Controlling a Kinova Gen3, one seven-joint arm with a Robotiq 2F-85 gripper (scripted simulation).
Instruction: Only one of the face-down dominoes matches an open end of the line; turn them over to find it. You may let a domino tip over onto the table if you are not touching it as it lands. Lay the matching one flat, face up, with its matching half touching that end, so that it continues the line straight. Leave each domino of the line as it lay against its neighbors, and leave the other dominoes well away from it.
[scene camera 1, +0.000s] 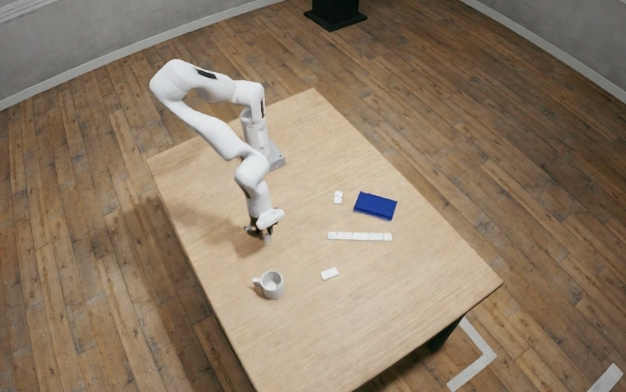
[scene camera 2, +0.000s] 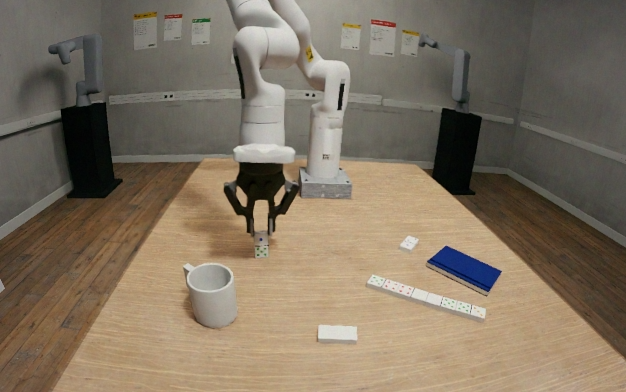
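Observation:
My gripper (scene camera 2: 260, 234) is visible, as are a blue book (scene camera 2: 466, 270) and a grey mug (scene camera 2: 217, 309). Scene camera 1 also shows the book (scene camera 1: 370, 205).

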